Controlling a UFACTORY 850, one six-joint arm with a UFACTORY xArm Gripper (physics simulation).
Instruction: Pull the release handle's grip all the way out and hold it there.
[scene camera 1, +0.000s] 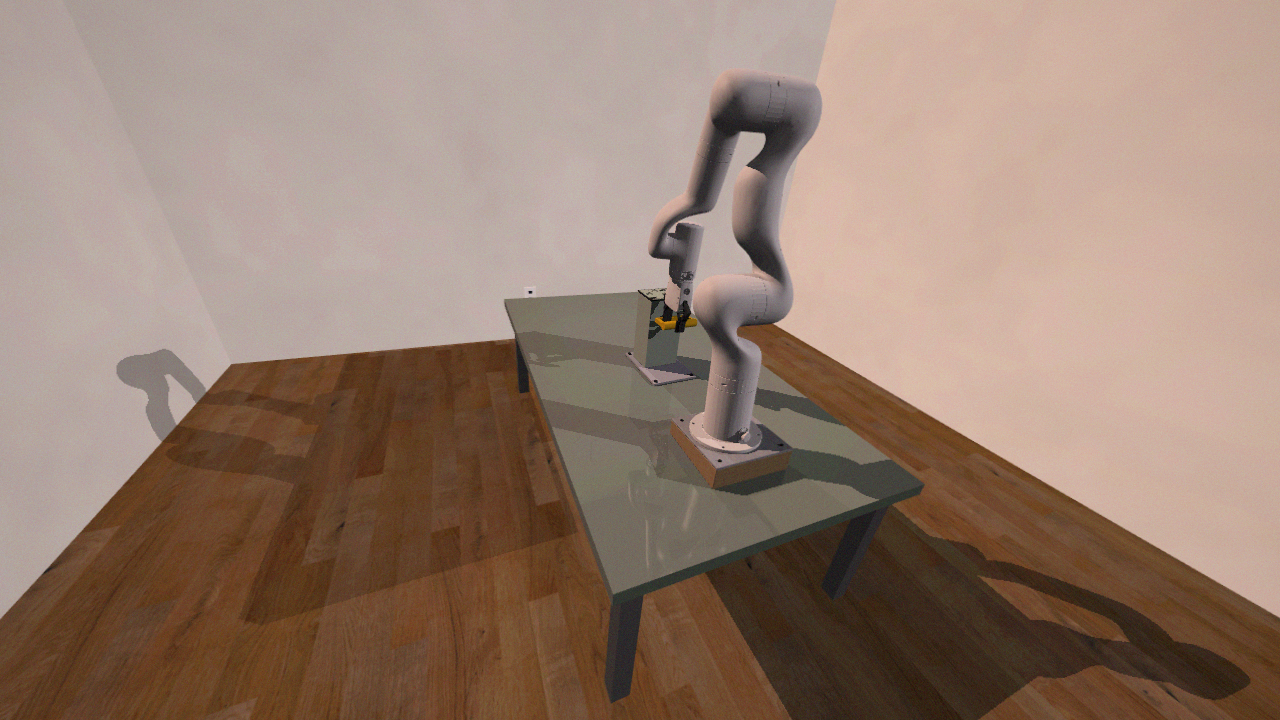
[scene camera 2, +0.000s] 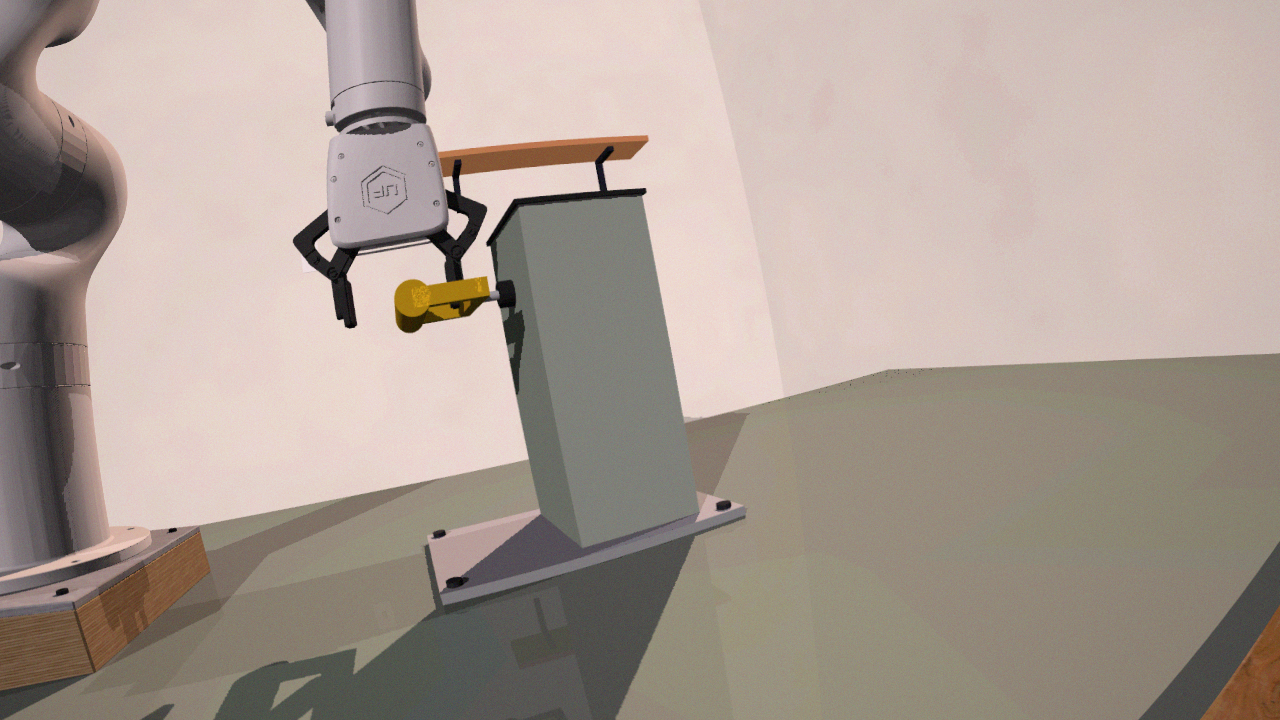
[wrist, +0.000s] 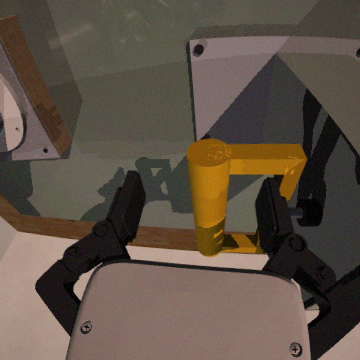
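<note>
The yellow release handle has a round grip bar (scene camera 2: 410, 306) (wrist: 207, 195) joined by side arms to a back bar. A short thin rod (scene camera 2: 494, 294) (wrist: 295, 211) joins it to a black collar (scene camera 2: 506, 292) (wrist: 311, 212) on the grey-green pillar (scene camera 2: 608, 358) (scene camera 1: 663, 349). My gripper (scene camera 2: 401, 311) (wrist: 199, 186) is open, pointing down, with its fingers either side of the grip bar. One finger is on the robot base side with a gap; the other is inside the handle's opening, partly hidden behind a side arm in scene camera 2. The grip bar sits nearer this inner finger.
The pillar stands on a pale bolted plate (scene camera 2: 483, 586) (wrist: 220, 70) on the table (scene camera 1: 595, 447). An orange board (scene camera 2: 546, 154) on black brackets is above the pillar, close beside the gripper body in scene camera 2. The robot's wood-sided base (scene camera 1: 751, 467) (scene camera 2: 147, 595) stands nearby.
</note>
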